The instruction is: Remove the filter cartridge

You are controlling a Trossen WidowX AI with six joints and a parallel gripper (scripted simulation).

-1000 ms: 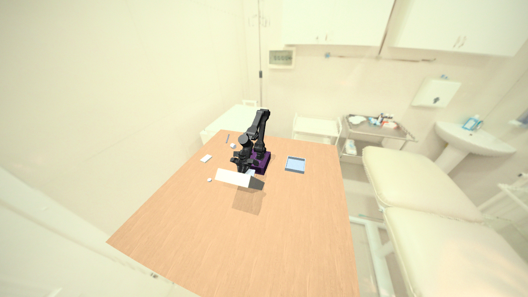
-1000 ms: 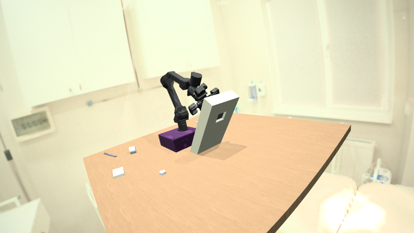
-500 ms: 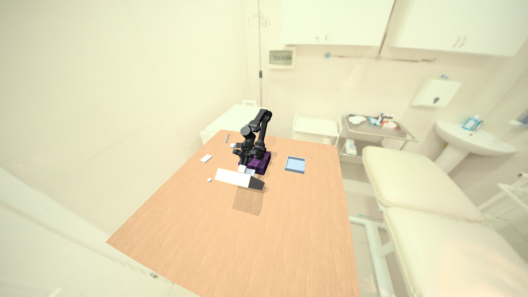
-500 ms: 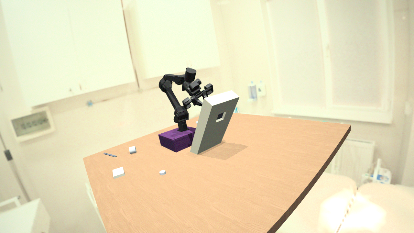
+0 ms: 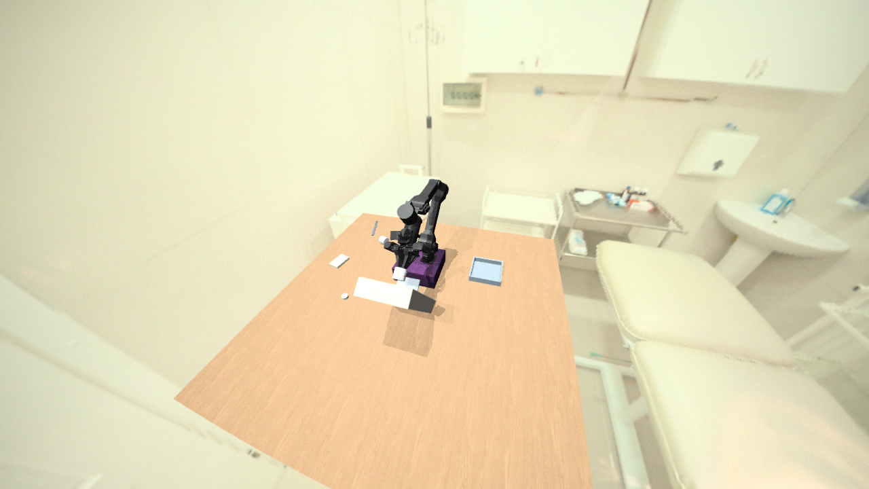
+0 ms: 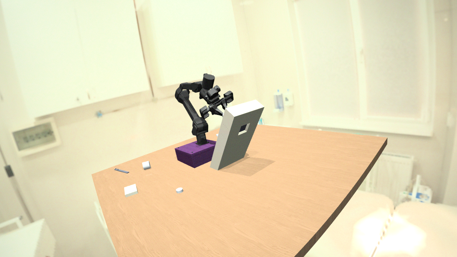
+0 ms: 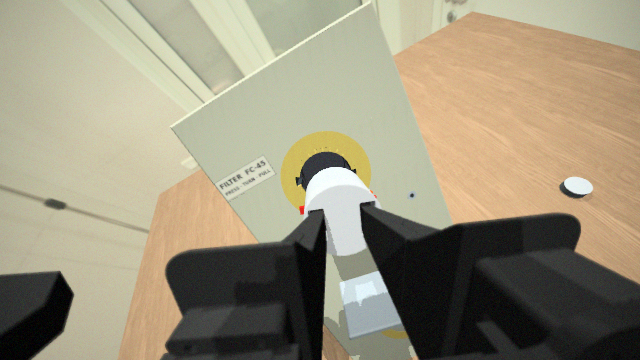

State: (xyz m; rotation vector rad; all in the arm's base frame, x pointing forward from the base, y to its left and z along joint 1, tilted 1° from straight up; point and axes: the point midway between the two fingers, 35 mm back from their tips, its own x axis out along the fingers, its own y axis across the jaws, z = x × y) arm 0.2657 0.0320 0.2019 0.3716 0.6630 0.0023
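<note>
Now: gripper tip 10 mm short of the white round filter cartridge and 10 mm above it. The rest, counted from my gripper tip: grey flap: 40 mm behind, 130 mm below; then grey service panel: 20 mm ahead, 110 mm below; then blue tray: 390 mm behind, 230 mm to the left, 250 mm below.
</note>
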